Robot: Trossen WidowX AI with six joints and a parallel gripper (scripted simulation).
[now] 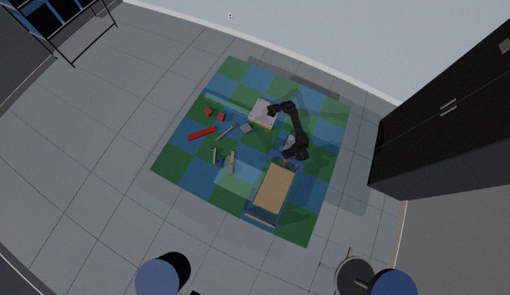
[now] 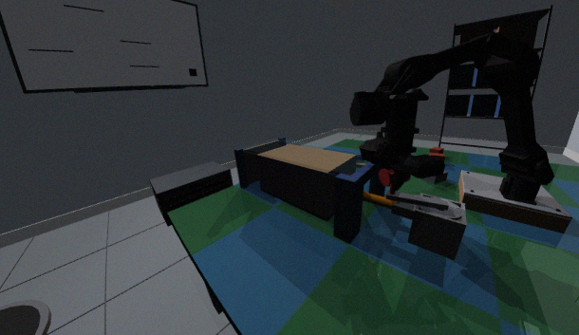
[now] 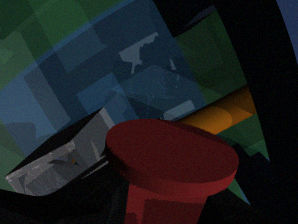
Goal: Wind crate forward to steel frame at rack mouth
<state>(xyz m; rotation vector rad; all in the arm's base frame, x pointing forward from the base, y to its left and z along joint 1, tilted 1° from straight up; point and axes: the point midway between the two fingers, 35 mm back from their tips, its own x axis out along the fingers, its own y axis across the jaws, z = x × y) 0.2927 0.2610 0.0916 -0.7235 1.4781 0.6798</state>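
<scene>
The grey crank arm lies 40 mm behind my gripper tip, 10 mm to the right of it and 10 mm below it. The rest, counted from my gripper tip: red knob: 20 mm above; then blue steel frame: 60 mm ahead, 20 mm to the right, 10 mm below; then grey winch: 120 mm behind, 20 mm to the right, 80 mm below.
</scene>
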